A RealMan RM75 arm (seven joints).
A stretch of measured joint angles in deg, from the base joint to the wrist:
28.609 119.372 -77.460 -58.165 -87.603 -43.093 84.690
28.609 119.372 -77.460 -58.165 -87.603 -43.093 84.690
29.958 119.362 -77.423 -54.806 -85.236 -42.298 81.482
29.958 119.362 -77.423 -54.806 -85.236 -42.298 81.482
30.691 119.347 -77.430 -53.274 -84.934 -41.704 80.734
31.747 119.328 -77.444 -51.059 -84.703 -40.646 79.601
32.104 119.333 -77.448 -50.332 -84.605 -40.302 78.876
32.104 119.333 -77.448 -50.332 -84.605 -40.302 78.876
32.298 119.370 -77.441 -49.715 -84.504 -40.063 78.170
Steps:
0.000 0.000 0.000 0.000 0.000 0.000 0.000
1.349 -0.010 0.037 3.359 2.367 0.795 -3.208
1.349 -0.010 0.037 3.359 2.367 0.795 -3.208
2.082 -0.025 0.030 4.891 2.669 1.389 -3.956
3.138 -0.044 0.016 7.106 2.900 2.447 -5.089
3.495 -0.039 0.012 7.833 2.998 2.791 -5.814
3.495 -0.039 0.012 7.833 2.998 2.791 -5.814
3.689 -0.002 0.019 8.450 3.099 3.030 -6.520

